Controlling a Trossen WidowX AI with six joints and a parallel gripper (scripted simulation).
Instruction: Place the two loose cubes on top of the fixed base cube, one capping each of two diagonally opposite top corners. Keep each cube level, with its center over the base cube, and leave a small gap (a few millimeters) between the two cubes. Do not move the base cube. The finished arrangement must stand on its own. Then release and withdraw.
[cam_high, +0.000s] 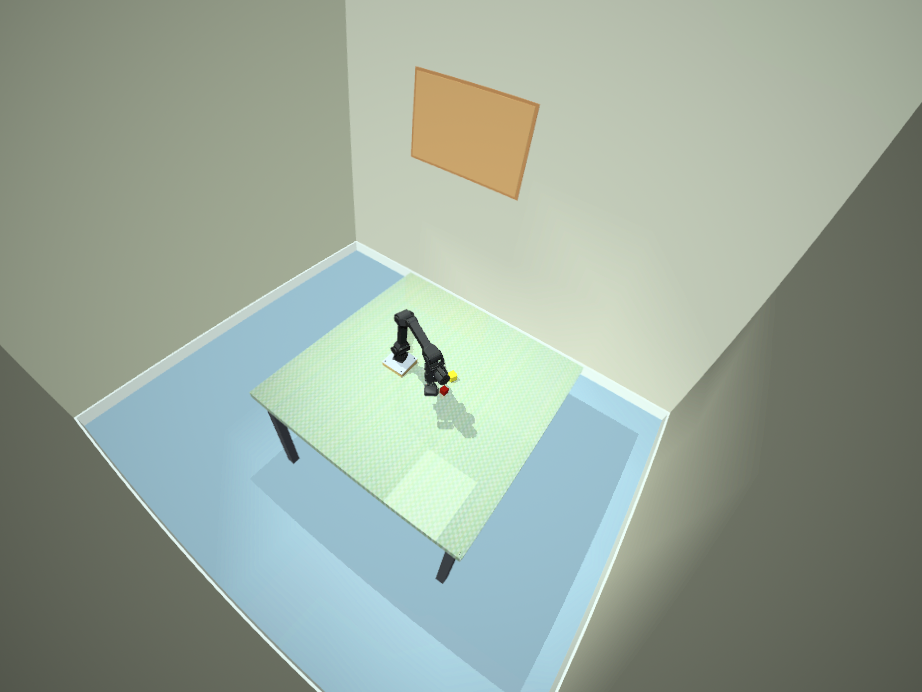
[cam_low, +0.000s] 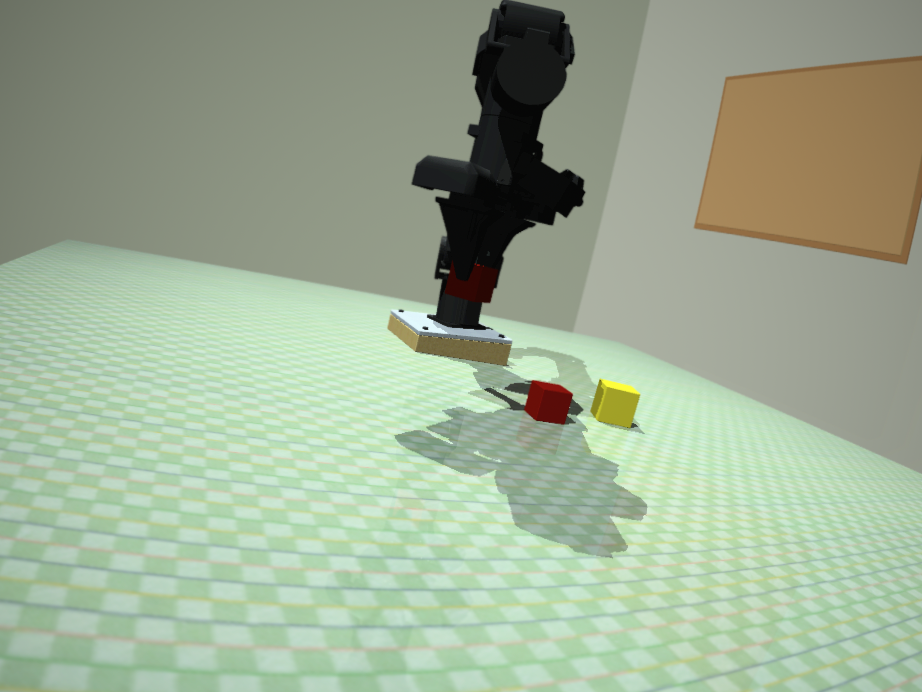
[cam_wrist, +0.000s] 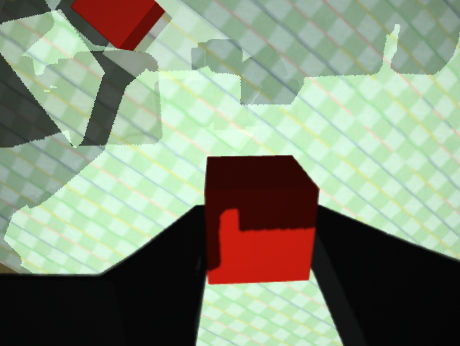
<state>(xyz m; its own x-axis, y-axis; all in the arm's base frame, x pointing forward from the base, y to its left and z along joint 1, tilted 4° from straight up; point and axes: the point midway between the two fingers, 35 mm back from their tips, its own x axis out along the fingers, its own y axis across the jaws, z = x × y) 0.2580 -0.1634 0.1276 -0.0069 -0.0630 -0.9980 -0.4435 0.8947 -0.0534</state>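
Right now my gripper tip is 40 mm short of the yellow cube, 200 mm to the right of it and 100 mm above it.
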